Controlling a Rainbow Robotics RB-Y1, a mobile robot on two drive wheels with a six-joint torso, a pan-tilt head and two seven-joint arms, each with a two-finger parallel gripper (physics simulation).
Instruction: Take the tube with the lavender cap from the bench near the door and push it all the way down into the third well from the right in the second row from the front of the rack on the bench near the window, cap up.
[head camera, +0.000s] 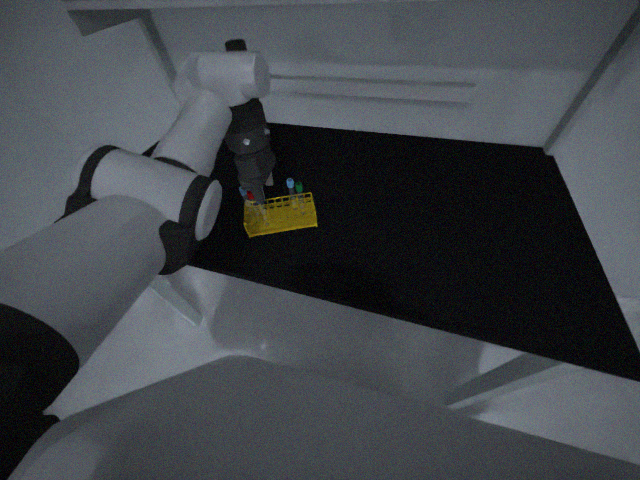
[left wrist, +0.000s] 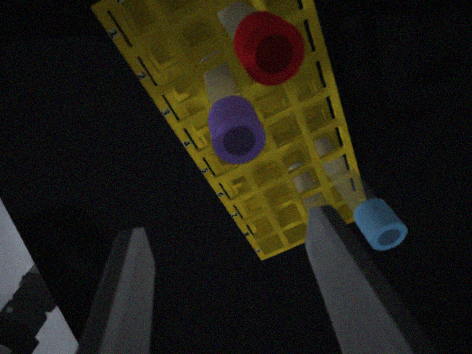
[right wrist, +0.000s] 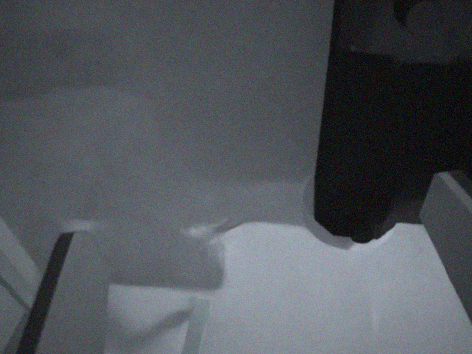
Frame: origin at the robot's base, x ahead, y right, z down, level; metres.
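Seen in the pictures: left gripper, between the fingertips: (head camera: 265, 193) (left wrist: 229, 236); right gripper, between the fingertips: (right wrist: 264, 222).
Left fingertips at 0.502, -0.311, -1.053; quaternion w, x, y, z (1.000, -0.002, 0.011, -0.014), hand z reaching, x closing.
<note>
A point is followed by its place in that frame, as x, y, z.
The tube with the lavender cap (left wrist: 237, 130) {0.508, -0.343, -1.035} stands cap up in the yellow rack (head camera: 289, 218) {0.525, -0.274, -0.945} (left wrist: 338, 107) {0.576, -0.321, -0.973}; in the head view its cap does not show, with my left fingers in front of that part. My left gripper (head camera: 262, 198) {0.502, -0.311, -1.053} (left wrist: 229, 236) {0.502, -0.311, -1.053} is partly open and empty, pointing down over the rack. In the left wrist view the lavender cap lies above the gap between the fingertips, not between them. My right gripper (right wrist: 264, 222) {0.126, 0.226, -0.558} is wide open and empty, away from the rack. No second rack shows.
A red-capped tube (head camera: 250, 195) {0.511, -0.364, -1.029} (left wrist: 270, 48) {0.518, -0.369, -1.035} stands close beside the lavender one. A light blue-capped tube (head camera: 290, 182) {0.576, -0.274, -1.033} (left wrist: 381, 225) {0.577, -0.286, -1.033} and a green-capped tube (head camera: 298, 187) {0.563, -0.247, -1.030} stand toward the rack's other end. Another blue cap (head camera: 242, 191) {0.521, -0.392, -1.029} shows at the left end. The black bench top (head camera: 439, 217) {0.640, 0.139, -0.916} extends right.
</note>
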